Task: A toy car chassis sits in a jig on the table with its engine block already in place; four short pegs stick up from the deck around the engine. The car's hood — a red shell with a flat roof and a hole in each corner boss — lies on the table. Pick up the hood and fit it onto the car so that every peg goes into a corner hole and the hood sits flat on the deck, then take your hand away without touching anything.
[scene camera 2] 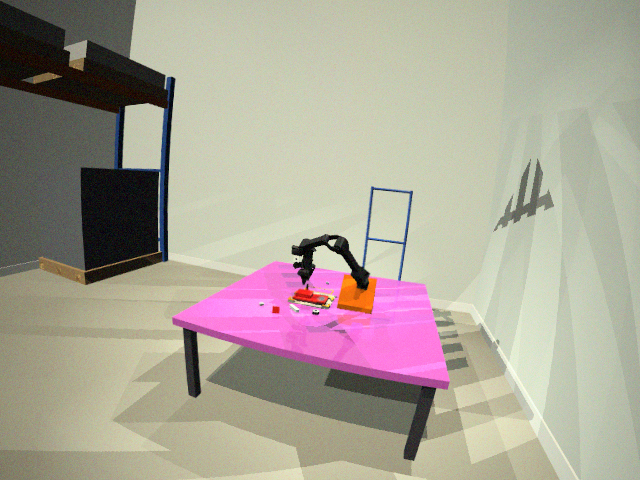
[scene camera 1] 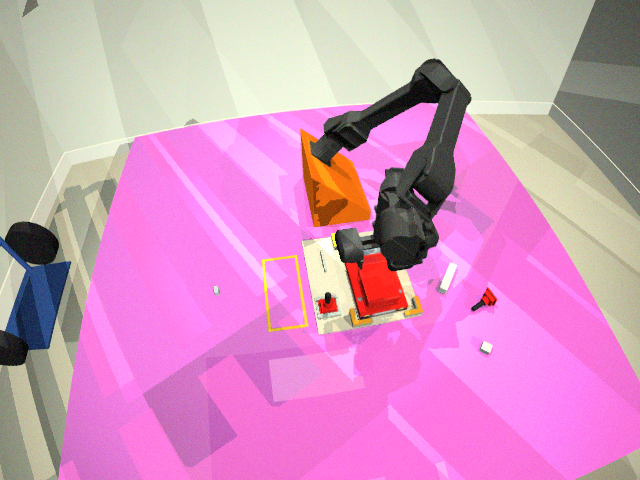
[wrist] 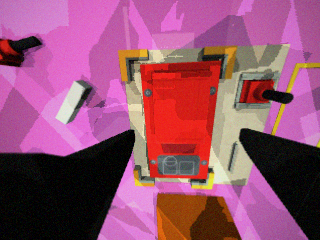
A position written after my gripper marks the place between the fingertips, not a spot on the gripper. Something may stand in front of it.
Note:
My gripper [scene camera 1: 382, 264] is open and holds nothing. Further things: a red hood [scene camera 1: 378, 285] and a white bar [wrist: 74, 100].
The red hood shows as well in the wrist view [wrist: 180, 100]. My gripper is seen too in the wrist view [wrist: 185, 133].

